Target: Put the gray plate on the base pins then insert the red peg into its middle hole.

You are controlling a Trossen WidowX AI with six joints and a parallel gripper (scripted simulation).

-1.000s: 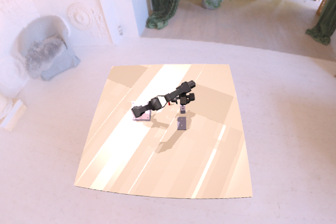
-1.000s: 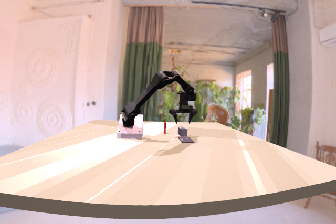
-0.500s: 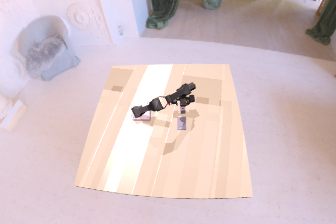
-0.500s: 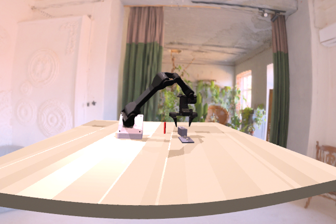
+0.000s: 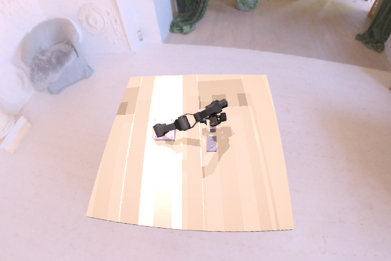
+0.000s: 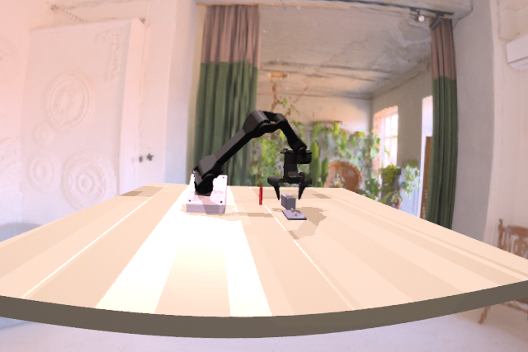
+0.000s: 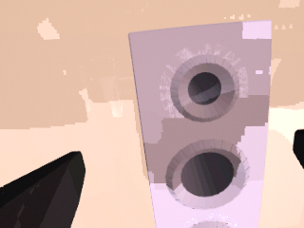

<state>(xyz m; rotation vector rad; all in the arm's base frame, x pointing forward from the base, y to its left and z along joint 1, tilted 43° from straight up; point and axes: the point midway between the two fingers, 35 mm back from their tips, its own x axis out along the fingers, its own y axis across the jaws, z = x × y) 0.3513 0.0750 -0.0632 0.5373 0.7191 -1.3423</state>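
The gray plate lies 10 mm above my gripper tip. From my gripper tip the other things lie so: base 140 mm to the right, 20 mm below; red peg 120 mm behind, 30 mm to the left, 10 mm above.
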